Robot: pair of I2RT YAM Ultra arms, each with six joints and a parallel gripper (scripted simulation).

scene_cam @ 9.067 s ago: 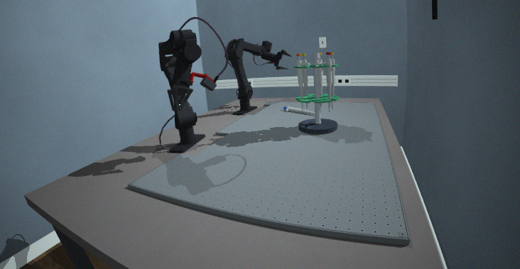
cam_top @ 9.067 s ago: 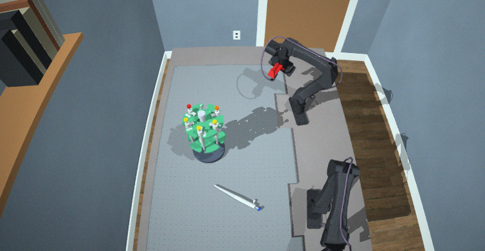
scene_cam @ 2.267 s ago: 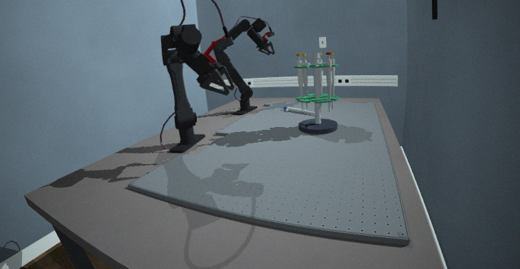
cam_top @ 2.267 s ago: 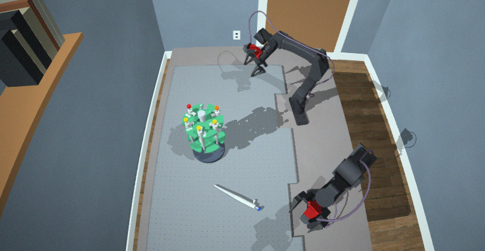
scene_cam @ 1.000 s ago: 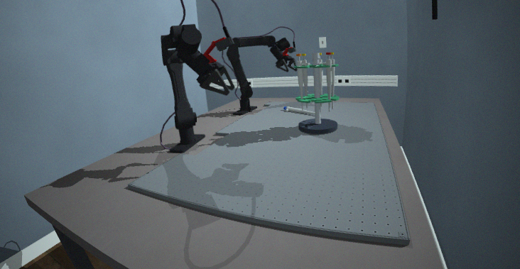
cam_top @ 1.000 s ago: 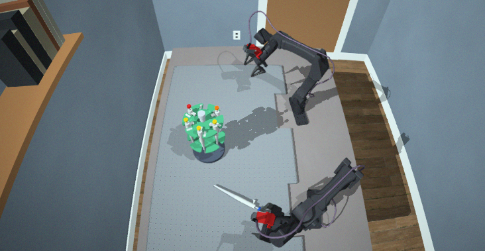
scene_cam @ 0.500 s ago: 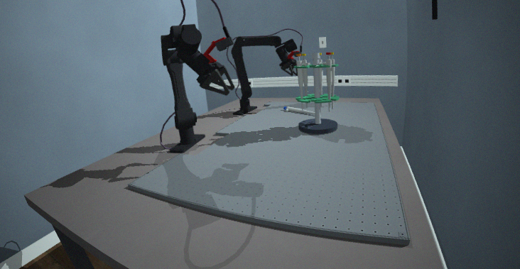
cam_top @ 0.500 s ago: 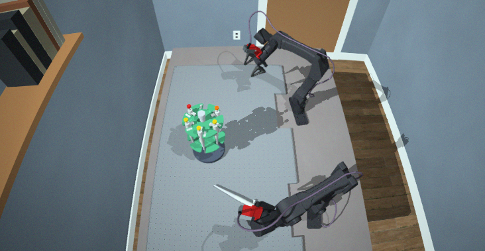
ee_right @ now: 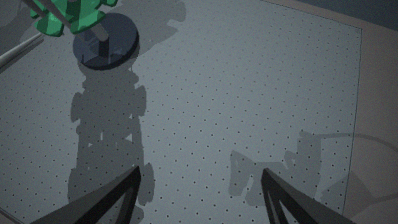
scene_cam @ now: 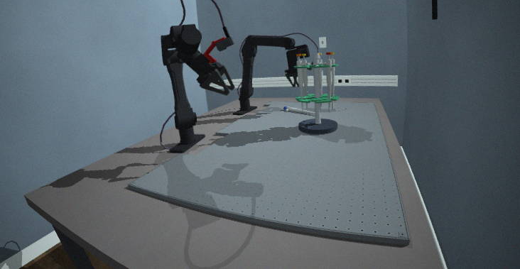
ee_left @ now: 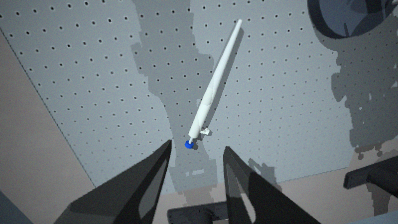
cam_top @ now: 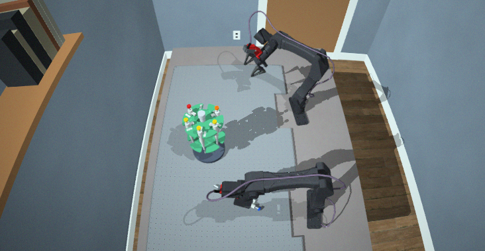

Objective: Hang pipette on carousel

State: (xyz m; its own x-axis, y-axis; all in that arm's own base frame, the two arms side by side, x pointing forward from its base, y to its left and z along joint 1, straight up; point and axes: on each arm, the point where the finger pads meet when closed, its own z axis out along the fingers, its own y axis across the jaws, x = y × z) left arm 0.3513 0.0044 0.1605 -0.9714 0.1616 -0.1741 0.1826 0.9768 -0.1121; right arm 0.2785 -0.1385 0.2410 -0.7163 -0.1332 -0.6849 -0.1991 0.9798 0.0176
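Right now the white hand pipette is 10 mm ahead of my left hand, 50 mm to the right of it and 140 mm below it.
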